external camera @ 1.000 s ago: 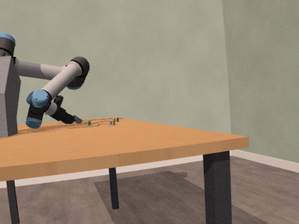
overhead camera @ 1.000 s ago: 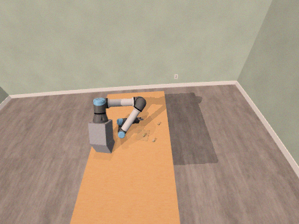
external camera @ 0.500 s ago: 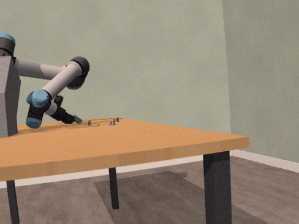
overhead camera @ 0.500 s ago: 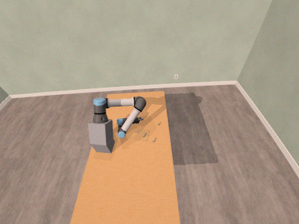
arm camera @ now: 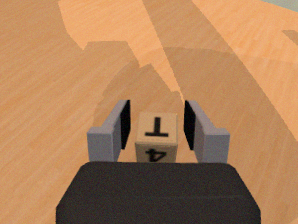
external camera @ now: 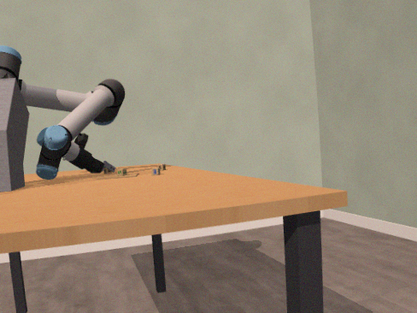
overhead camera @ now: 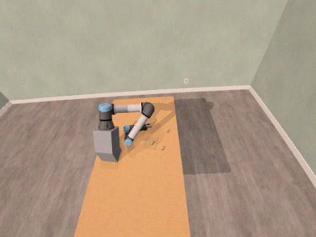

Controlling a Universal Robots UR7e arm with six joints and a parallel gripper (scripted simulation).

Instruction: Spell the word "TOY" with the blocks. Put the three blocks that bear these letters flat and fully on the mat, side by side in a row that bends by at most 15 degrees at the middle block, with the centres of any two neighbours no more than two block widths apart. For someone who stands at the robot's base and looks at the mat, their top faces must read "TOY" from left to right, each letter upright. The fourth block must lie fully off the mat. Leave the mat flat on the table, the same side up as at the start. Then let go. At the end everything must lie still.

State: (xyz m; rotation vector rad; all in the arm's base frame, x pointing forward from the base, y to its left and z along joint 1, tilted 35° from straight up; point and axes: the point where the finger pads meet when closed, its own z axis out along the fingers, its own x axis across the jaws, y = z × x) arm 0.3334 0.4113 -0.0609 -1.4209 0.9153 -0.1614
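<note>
The T block lies 1 cm below my hand. Round my hand: O block 24 cm to the right, 7 cm ahead, 1 cm below; then Y block 29 cm to the right, 19 cm ahead, 1 cm below; then tan mat 23 cm to the right, 5 cm ahead, 2 cm below.
</note>
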